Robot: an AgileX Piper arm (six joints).
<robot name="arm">
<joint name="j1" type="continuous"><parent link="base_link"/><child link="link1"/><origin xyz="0 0 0.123"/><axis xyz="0 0 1"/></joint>
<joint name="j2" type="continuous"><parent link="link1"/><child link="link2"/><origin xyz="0 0 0"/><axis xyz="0 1 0"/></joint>
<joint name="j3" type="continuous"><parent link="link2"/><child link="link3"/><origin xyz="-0.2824 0 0.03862"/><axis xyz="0 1 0"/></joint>
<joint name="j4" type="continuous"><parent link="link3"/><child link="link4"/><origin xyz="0.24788 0 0.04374"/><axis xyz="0.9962 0 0.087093"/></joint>
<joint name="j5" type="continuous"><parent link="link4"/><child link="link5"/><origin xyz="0 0 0"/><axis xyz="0 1 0"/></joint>
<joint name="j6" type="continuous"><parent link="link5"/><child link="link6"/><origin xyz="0.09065 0 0.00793"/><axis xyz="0.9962 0 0.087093"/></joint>
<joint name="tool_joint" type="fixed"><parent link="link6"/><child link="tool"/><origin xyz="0 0 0" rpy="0 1.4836 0"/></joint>
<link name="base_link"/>
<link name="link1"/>
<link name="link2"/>
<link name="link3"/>
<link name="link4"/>
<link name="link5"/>
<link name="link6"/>
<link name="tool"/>
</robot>
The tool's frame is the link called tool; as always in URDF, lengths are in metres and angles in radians. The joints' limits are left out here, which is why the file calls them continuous.
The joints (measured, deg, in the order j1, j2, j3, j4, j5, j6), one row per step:
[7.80, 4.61, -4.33, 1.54, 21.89, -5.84]
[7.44, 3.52, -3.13, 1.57, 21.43, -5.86]
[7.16, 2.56, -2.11, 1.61, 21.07, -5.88]
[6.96, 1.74, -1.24, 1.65, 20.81, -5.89]
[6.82, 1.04, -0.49, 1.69, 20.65, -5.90]
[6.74, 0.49, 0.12, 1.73, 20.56, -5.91]
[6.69, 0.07, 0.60, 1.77, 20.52, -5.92]
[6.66, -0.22, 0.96, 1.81, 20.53, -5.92]
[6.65, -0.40, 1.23, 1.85, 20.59, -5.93]
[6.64, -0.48, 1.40, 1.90, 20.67, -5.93]
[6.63, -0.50, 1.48, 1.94, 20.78, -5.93]
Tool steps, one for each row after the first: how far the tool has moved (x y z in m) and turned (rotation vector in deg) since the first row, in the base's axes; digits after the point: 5 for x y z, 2 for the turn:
[-0.00081, -0.00047, -0.00525, 0.06, -0.35, -0.36]
[-0.00148, -0.00082, -0.00974, 0.12, -0.64, -0.65]
[-0.00203, -0.00106, -0.01366, 0.17, -0.84, -0.85]
[-0.00248, -0.00124, -0.01715, 0.22, -0.95, -0.99]
[-0.00282, -0.00133, -0.02006, 0.25, -0.98, -1.06]
[-0.00307, -0.00139, -0.02242, 0.28, -0.95, -1.11]
[-0.00325, -0.00142, -0.02428, 0.31, -0.87, -1.14]
[-0.00337, -0.00142, -0.02578, 0.32, -0.72, -1.14]
[-0.00344, -0.00140, -0.02683, 0.35, -0.54, -1.14]
[-0.00349, -0.00139, -0.02744, 0.36, -0.37, -1.15]

